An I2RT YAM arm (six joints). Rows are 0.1 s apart.
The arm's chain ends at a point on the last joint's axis. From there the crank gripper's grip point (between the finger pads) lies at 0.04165 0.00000 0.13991 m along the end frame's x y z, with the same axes.
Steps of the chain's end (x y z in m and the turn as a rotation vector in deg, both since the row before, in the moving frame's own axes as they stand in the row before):
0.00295, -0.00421, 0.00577, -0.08, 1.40, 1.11
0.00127, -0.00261, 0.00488, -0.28, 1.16, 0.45
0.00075, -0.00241, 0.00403, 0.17, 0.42, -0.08
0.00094, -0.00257, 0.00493, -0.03, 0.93, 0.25
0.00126, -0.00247, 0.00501, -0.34, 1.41, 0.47
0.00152, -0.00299, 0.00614, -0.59, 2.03, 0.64
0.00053, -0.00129, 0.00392, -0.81, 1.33, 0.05
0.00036, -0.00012, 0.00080, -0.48, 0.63, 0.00
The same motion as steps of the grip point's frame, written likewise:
0.00635, -0.00318, 0.00471, -0.08, 1.40, 1.11
0.00409, -0.00159, 0.00401, -0.28, 1.16, 0.45
0.00177, -0.00288, 0.00372, 0.17, 0.42, -0.08
0.00320, -0.00231, 0.00424, -0.03, 0.93, 0.25
0.00469, -0.00129, 0.00394, -0.34, 1.41, 0.47
0.00644, -0.00106, 0.00457, -0.59, 2.03, 0.64
0.00377, 0.00072, 0.00290, -0.81, 1.33, 0.05
0.00190, 0.00105, 0.00033, -0.48, 0.63, 0.00

